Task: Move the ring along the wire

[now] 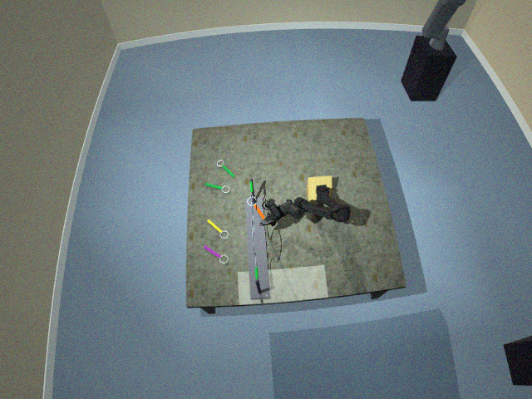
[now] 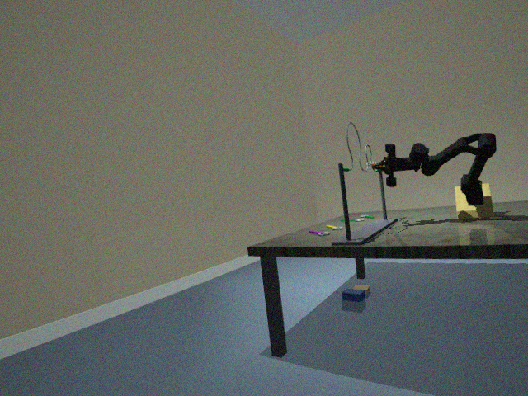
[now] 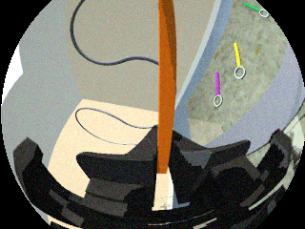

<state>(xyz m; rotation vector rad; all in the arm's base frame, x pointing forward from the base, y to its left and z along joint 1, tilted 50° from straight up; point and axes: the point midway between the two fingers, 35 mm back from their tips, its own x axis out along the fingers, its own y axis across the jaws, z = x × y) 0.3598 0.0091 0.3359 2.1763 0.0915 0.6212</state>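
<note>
Now: gripper tip 9 cm to the left of the orange-handled ring, 2 cm below it and 1 cm short of it.
</note>
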